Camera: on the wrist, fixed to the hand. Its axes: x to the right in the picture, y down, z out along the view.
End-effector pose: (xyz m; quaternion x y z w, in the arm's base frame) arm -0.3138 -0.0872 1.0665 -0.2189 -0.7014 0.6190 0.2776
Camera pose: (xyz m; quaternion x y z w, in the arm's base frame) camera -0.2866 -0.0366 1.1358 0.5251 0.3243 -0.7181 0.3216
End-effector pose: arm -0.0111 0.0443 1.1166 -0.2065 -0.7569 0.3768 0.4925
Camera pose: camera 0.0389 0.0415 1.1914 0.5722 0.4244 -0.7017 0.0125
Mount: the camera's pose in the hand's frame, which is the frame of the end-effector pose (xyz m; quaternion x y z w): 0.0207 -0.0626 -0.0613 0.0868 -0.1478 0.6957 0.6976
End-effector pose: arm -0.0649 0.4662 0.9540 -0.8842 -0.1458 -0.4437 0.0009
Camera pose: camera -0.1175 0.5234 0.9994 -0.7838 0.4748 -0.1656 0.3645
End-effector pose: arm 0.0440 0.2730 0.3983 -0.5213 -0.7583 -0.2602 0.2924
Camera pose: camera -0.0104 0.2232 0.4500 -0.9043 -0.2321 0.1648 0.3182
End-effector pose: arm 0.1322 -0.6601 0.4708 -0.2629 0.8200 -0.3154 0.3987
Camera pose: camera 0.0819 -0.6969 0.5358 0.3751 0.6686 0.0250 0.6416
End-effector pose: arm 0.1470 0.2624 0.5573 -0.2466 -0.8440 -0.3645 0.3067
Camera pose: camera 0.1134 0.1810 0.5762 -0.7864 -0.4942 0.0688 0.3642
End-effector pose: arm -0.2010 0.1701 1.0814 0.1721 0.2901 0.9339 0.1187
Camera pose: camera -0.2362 0.1963 1.0028 -0.4702 -0.1462 -0.6834 0.5390
